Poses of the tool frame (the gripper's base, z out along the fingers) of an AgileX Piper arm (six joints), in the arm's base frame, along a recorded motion.
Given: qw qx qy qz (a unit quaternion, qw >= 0); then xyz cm.
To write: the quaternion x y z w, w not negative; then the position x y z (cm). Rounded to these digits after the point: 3 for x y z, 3 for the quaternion.
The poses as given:
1: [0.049, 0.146, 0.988, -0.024, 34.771, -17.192, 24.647]
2: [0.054, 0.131, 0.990, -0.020, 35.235, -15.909, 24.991]
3: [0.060, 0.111, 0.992, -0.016, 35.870, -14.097, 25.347]
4: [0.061, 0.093, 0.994, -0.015, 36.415, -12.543, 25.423]
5: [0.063, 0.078, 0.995, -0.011, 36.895, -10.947, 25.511]
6: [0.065, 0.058, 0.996, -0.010, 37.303, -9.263, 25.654]
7: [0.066, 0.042, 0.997, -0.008, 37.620, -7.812, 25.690]
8: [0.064, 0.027, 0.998, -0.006, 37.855, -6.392, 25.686]
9: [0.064, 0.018, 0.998, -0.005, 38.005, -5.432, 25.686]
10: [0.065, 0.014, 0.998, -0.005, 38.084, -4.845, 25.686]
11: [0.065, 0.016, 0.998, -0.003, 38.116, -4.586, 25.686]
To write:
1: [0.146, 0.988, -0.024, 0.049, 34.771, -17.192, 24.647]
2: [0.131, 0.990, -0.020, 0.054, 35.235, -15.909, 24.991]
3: [0.111, 0.992, -0.016, 0.060, 35.870, -14.097, 25.347]
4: [0.093, 0.994, -0.015, 0.061, 36.415, -12.543, 25.423]
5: [0.078, 0.995, -0.011, 0.063, 36.895, -10.947, 25.511]
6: [0.058, 0.996, -0.010, 0.065, 37.303, -9.263, 25.654]
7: [0.042, 0.997, -0.008, 0.066, 37.620, -7.812, 25.690]
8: [0.027, 0.998, -0.006, 0.064, 37.855, -6.392, 25.686]
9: [0.018, 0.998, -0.005, 0.064, 38.005, -5.432, 25.686]
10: [0.014, 0.998, -0.005, 0.065, 38.084, -4.845, 25.686]
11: [0.016, 0.998, -0.003, 0.065, 38.116, -4.586, 25.686]
